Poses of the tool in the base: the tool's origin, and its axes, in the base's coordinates. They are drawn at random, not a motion.
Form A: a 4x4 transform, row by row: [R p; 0 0 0 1], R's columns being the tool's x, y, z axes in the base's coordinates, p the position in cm. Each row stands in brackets.
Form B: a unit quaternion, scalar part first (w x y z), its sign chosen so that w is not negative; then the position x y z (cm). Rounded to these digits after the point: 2 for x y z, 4 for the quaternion.
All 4 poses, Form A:
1: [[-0.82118 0.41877 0.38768 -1.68], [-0.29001 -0.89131 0.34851 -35.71], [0.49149 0.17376 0.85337 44.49], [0 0 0 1]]
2: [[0.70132 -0.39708 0.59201 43.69], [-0.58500 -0.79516 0.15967 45.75], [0.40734 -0.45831 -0.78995 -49.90], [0 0 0 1]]
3: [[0.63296 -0.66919 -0.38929 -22.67], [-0.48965 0.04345 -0.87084 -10.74], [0.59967 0.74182 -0.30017 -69.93], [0 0 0 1]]
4: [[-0.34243 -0.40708 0.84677 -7.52], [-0.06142 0.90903 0.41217 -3.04], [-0.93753 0.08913 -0.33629 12.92], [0 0 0 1]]
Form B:
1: 0.1877 -0.2328 -0.1383 -0.9442 -1.68 -35.71 44.49
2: 0.1704 -0.9064 0.2709 -0.2756 43.69 45.75 -49.90
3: 0.5866 0.6873 -0.4215 0.0765 -22.67 -10.74 -69.93
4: 0.5546 -0.1456 0.8043 0.1558 -7.52 -3.04 12.92
